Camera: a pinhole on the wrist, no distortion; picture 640 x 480 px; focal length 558.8 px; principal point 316.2 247.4 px. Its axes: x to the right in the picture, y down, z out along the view. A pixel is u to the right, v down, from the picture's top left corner.
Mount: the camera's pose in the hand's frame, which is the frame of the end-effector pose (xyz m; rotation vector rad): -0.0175 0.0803 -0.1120 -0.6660 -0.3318 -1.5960
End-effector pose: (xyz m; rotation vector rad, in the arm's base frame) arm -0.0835 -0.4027 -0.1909 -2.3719 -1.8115 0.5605
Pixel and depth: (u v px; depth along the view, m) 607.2 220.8 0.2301
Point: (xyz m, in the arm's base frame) -0.0216 -0.4361 -0.3627
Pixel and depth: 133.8 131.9 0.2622
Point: 0.1758 -0.5075 -0.3304
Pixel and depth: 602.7 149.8 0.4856
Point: -0.0783 -0.5080 -0.6438
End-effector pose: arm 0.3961 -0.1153 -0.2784 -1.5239 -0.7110 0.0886
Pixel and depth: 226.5 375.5 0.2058
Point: 0.5266 -0.0411 -0.4550
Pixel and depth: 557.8 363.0 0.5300
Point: 0.4271 0.3671 -0.4206
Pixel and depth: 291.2 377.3 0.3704
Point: 0.5513 0.1170 -0.5122
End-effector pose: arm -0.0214 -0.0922 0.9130 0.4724 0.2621 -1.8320
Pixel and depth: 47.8 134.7 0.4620
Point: 0.4645 -0.3122 1.0663
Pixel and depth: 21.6 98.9 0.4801
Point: 0.5100 -0.3005 1.0829
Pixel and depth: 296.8 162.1 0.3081
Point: 0.2116 -0.2348 1.0445
